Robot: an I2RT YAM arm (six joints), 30 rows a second.
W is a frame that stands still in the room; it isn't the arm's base.
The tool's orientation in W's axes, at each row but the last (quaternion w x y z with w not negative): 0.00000 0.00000 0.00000 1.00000; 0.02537 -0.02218 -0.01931 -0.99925; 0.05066 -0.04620 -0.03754 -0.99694; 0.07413 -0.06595 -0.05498 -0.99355; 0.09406 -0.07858 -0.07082 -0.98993; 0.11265 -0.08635 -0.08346 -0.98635; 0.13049 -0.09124 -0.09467 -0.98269; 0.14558 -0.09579 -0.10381 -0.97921; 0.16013 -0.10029 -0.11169 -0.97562; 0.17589 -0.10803 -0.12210 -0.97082
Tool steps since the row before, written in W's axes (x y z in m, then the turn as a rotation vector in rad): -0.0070 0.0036 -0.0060 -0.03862 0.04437 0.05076; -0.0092 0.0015 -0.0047 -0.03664 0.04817 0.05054; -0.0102 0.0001 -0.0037 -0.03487 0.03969 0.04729; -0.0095 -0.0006 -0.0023 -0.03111 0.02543 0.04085; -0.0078 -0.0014 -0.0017 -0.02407 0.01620 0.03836; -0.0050 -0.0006 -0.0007 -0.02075 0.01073 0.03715; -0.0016 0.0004 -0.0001 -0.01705 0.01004 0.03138; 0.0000 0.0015 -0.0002 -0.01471 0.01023 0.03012; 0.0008 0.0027 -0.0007 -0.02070 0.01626 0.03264; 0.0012 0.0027 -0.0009 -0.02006 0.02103 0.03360
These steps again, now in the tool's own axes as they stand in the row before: 0.0070 -0.0036 -0.0060 0.03862 -0.04437 0.05076; 0.0089 -0.0021 -0.0050 0.03645 -0.04807 0.05078; 0.0097 -0.0014 -0.0046 0.03521 -0.03970 0.04703; 0.0091 -0.0011 -0.0035 0.03262 -0.02574 0.03945; 0.0075 -0.0004 -0.0030 0.02699 -0.01569 0.03659; 0.0048 -0.0007 -0.0015 0.02471 -0.00982 0.03491; 0.0014 -0.0008 -0.0003 0.02019 -0.00909 0.02977; -0.0004 -0.0014 0.0002 0.01766 -0.00878 0.02897; -0.0017 -0.0024 0.0001 0.02206 -0.01589 0.03192; -0.0022 -0.0022 0.0001 0.02021 -0.01979 0.03425
